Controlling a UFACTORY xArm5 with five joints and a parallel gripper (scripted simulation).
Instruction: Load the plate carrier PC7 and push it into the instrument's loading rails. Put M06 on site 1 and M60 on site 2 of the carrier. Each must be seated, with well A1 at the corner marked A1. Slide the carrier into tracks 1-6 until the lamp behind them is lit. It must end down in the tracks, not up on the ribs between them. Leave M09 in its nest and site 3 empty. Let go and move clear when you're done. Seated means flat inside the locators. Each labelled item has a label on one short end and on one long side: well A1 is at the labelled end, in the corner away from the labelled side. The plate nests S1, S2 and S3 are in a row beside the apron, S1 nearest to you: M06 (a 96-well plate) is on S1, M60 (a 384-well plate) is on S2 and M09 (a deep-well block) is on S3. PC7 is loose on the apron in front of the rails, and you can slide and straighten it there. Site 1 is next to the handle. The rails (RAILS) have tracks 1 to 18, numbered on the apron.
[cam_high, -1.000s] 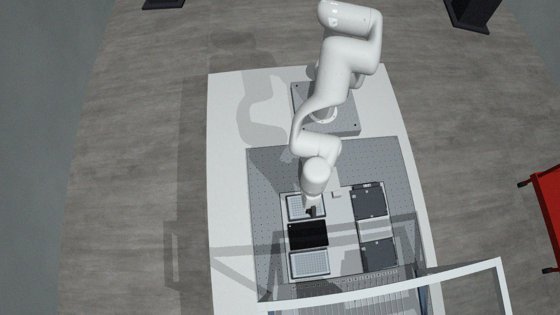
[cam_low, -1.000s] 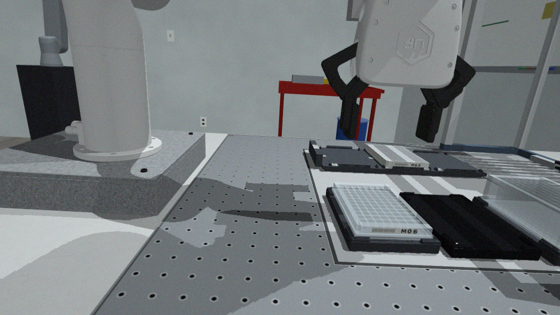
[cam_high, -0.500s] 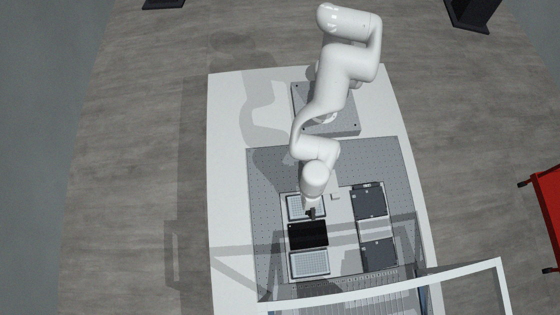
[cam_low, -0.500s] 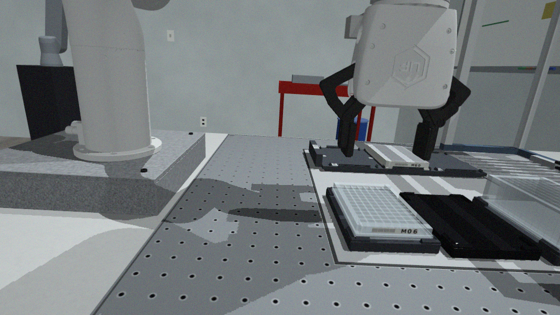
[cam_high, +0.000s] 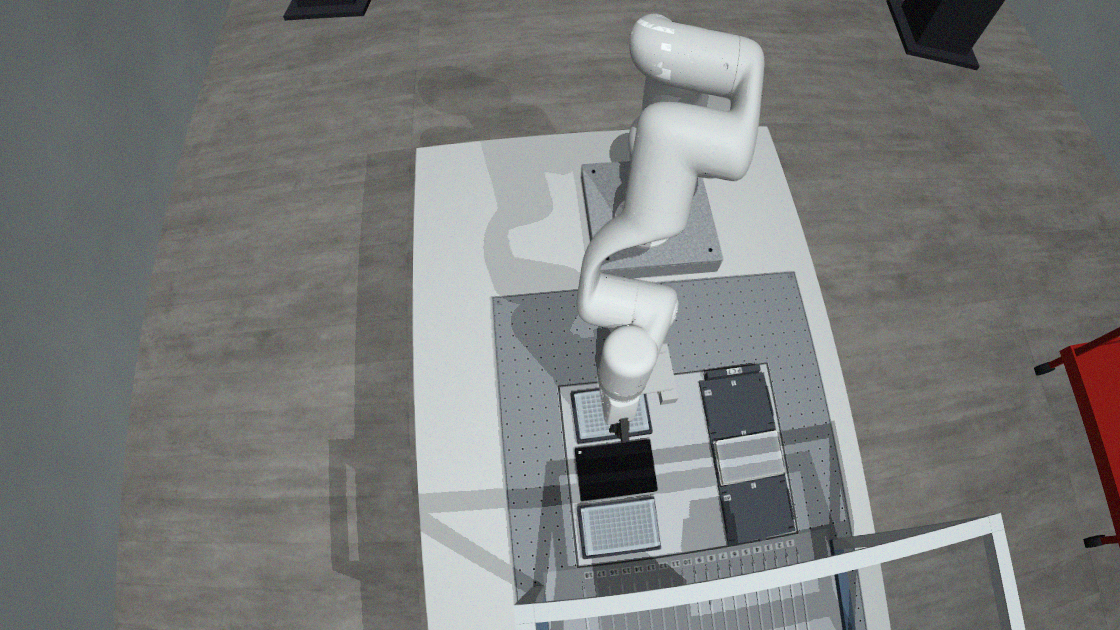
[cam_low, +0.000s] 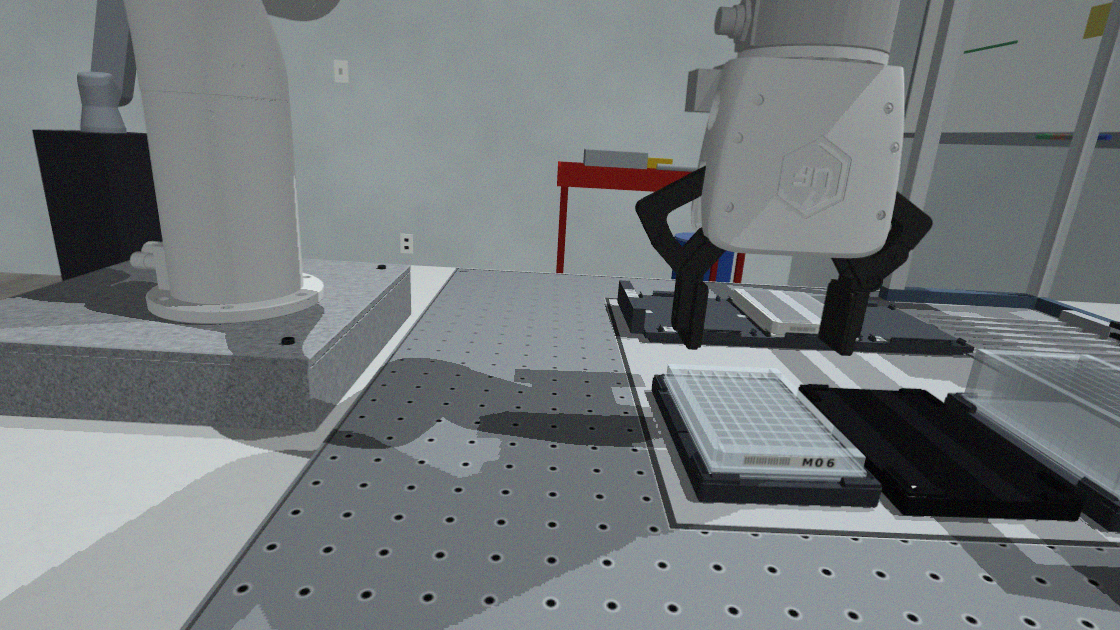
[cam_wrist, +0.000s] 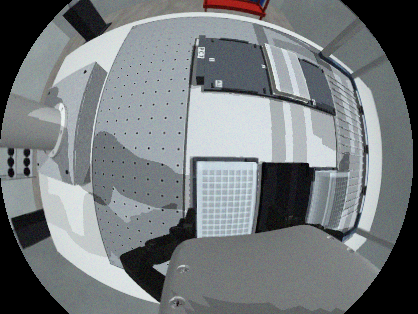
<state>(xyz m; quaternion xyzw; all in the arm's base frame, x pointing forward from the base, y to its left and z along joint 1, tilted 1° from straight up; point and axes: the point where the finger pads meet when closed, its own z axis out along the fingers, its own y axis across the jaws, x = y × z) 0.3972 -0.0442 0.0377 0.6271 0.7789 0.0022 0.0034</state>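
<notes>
The plate M06 is 6 cm below my hand. The rest, counted from my hand: plate nest S1: 7 cm below; plate carrier PC7: 7 cm ahead, 27 cm to the left, 6 cm below; plate nest S2: 11 cm ahead, 2 cm to the left, 7 cm below.
</notes>
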